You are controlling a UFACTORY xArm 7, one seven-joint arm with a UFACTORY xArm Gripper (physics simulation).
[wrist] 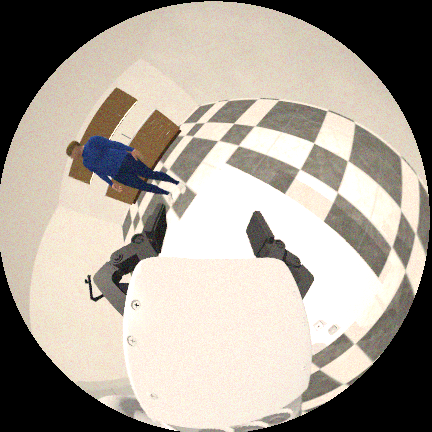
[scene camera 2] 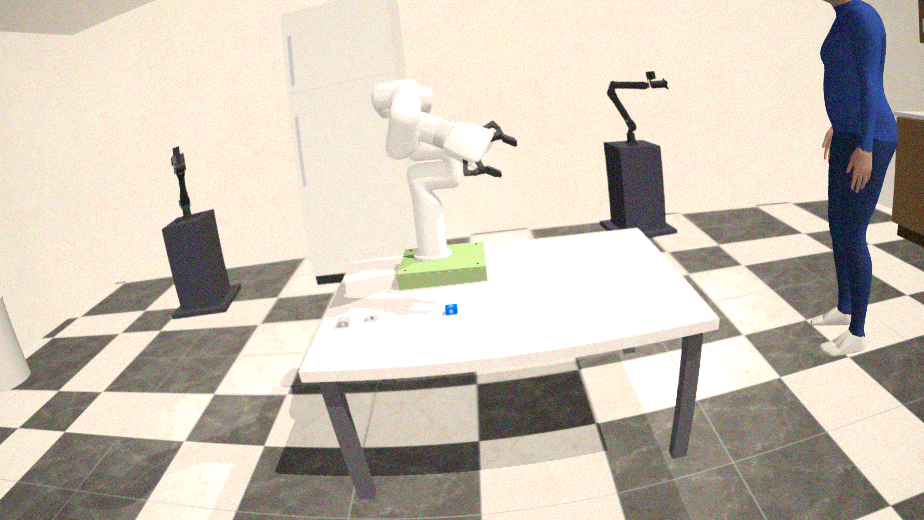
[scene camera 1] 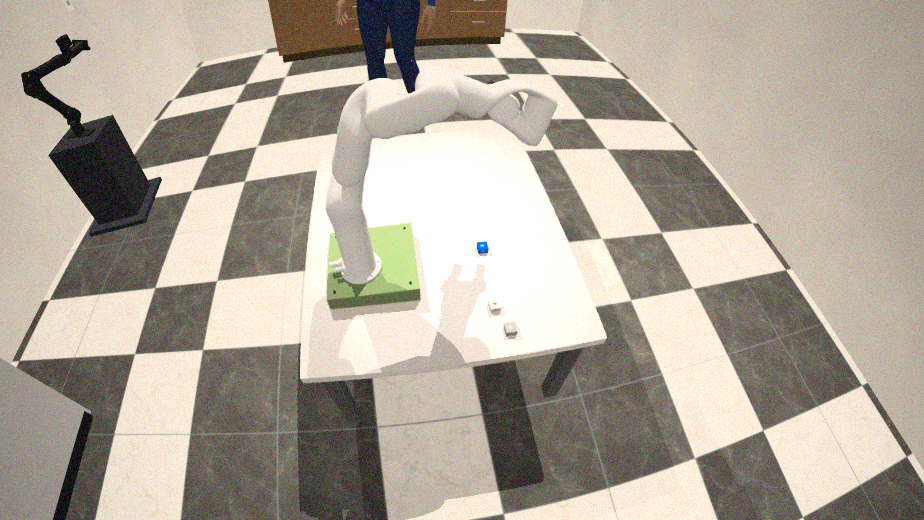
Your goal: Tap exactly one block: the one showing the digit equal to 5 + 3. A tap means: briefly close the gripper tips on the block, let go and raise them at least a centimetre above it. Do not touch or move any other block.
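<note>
A blue block point(scene camera 1: 482, 247) point(scene camera 2: 450, 309) sits on the white table point(scene camera 1: 543, 291) point(scene camera 2: 549, 323). A white block point(scene camera 1: 494, 307) point(scene camera 2: 371, 318) point(wrist: 319, 326) and a grey block point(scene camera 1: 510, 329) point(scene camera 2: 343, 322) point(wrist: 333, 329) sit close together, apart from the blue one. Their digits are too small to read. The blue block does not show in the wrist view. My gripper point(scene camera 2: 508, 157) point(wrist: 208, 217) is open and empty, high above the table and far from the blocks, with its fingers pointing sideways. In scene camera 1 it is hidden behind the arm's end.
The white arm point(scene camera 1: 352, 219) point(scene camera 2: 428, 213) stands on a green base point(scene camera 1: 394, 249) point(scene camera 2: 446, 278) on the table. A person in blue point(scene camera 1: 387, 32) point(scene camera 2: 859, 84) point(wrist: 107, 155) stands beyond the table. Small black arms stand on dark pedestals point(scene camera 1: 100, 171) point(scene camera 2: 197, 261) away from the table.
</note>
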